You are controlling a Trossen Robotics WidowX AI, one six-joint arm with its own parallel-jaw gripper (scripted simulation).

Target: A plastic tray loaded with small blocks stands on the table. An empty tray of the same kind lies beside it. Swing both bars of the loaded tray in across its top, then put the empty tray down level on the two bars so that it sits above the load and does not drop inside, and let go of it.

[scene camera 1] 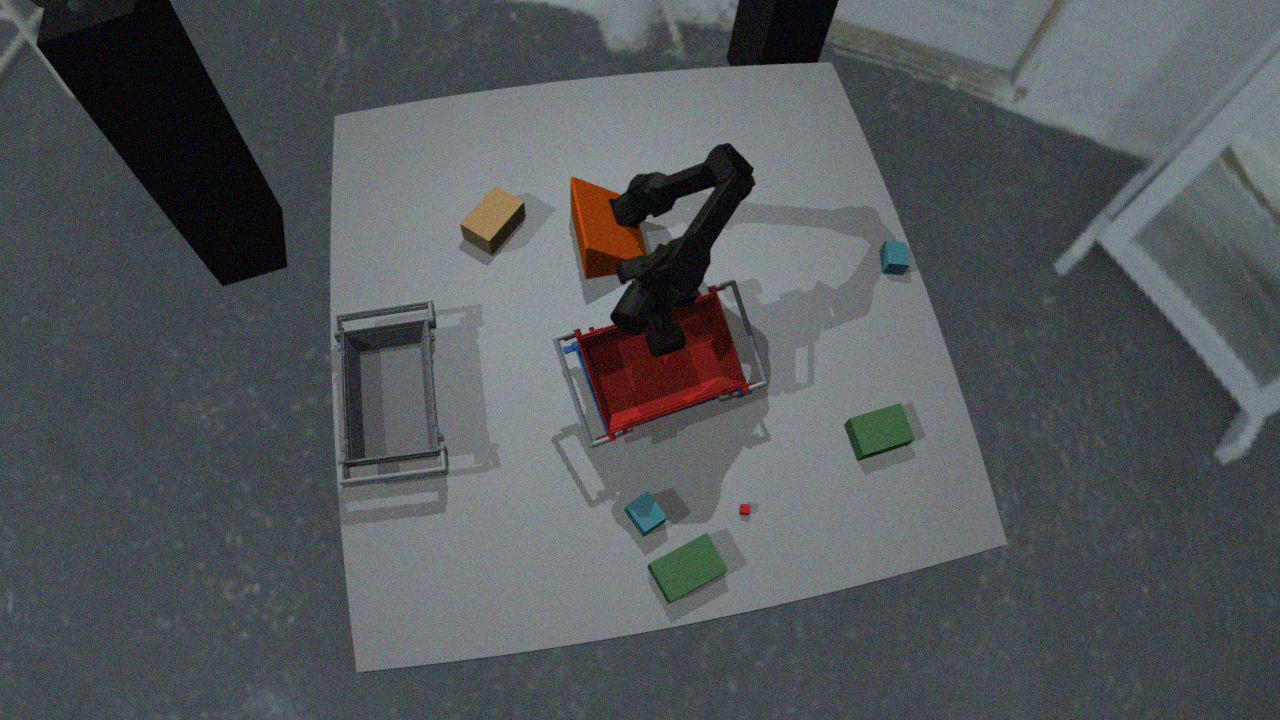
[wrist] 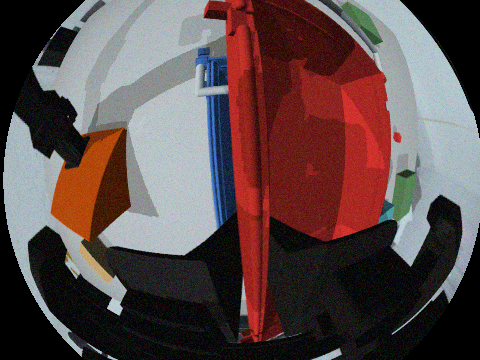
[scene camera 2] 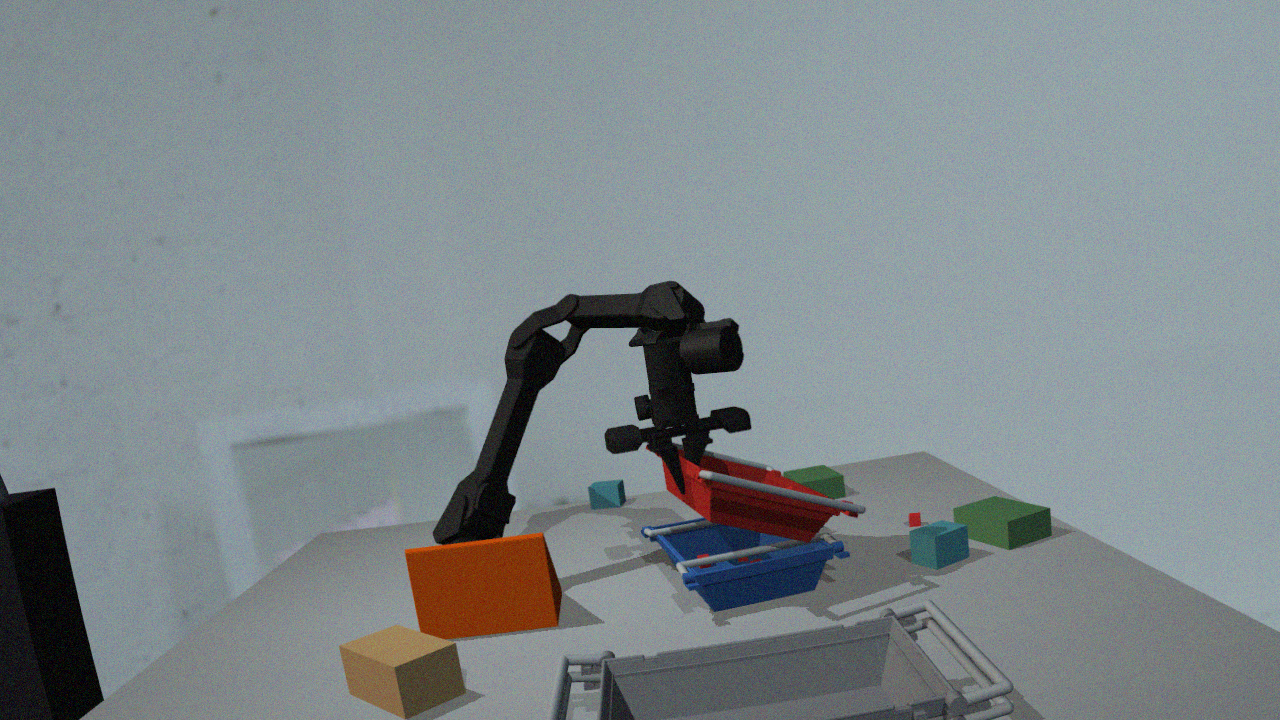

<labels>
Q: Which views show the red tray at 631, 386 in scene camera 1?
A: Scene camera 1, the wrist view and scene camera 2: all of them.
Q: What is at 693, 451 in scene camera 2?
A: My gripper.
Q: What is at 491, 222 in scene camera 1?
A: A tan block.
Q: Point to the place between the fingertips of my gripper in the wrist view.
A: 247, 217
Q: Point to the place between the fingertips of my gripper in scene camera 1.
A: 646, 326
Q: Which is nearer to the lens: the red tray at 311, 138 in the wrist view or the tan block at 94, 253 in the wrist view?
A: The red tray.
</labels>
